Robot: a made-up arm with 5 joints.
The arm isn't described. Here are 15 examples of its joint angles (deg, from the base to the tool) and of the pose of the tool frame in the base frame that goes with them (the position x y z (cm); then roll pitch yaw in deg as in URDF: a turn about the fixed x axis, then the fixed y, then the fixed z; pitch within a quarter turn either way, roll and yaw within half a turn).
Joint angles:
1: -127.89 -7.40 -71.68 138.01 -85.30
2: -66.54 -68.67 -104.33 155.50 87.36
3: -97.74 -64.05 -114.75 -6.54 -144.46
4: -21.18 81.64 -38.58 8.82 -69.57
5: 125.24 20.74 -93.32 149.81 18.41
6: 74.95 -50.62 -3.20 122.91 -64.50
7: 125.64 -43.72 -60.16 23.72 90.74
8: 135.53 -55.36 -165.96 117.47 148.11
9: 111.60 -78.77 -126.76 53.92 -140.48
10: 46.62 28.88 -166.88 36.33 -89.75
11: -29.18 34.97 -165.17 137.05 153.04
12: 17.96 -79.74 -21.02 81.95 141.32
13: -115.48 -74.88 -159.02 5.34 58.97
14: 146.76 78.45 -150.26 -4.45 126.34
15: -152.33 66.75 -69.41 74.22 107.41
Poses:
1: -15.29 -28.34 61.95 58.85 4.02 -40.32
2: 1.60 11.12 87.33 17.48 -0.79 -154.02
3: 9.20 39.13 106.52 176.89 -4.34 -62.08
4: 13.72 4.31 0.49 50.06 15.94 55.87
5: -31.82 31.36 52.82 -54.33 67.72 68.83
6: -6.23 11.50 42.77 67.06 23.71 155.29
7: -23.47 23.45 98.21 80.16 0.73 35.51
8: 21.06 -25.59 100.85 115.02 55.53 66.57
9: 12.01 -44.17 98.12 -161.02 21.52 154.76
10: 25.94 40.10 108.67 -101.67 -0.24 136.67
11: 48.10 -20.77 78.71 -3.12 -6.10 177.95
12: 19.04 12.73 64.18 12.02 14.58 -121.82
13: 36.02 62.71 68.70 -135.85 22.73 132.81
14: -68.87 40.85 54.28 73.11 35.14 46.85
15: -27.97 -18.34 3.62 -70.74 -16.49 112.01
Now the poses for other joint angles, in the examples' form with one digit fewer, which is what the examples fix.
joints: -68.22 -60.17 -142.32 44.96 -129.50
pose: -11.6 43.2 106.4 -162.3 14.1 -15.5
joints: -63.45 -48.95 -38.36 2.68 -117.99
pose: 18.0 -22.9 84.7 -83.9 27.9 29.4
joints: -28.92 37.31 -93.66 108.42 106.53
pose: 49.3 -20.0 35.6 -50.9 -13.0 -129.3
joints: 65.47 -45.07 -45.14 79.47 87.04
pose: 8.4 36.3 69.5 10.7 -0.6 -21.6
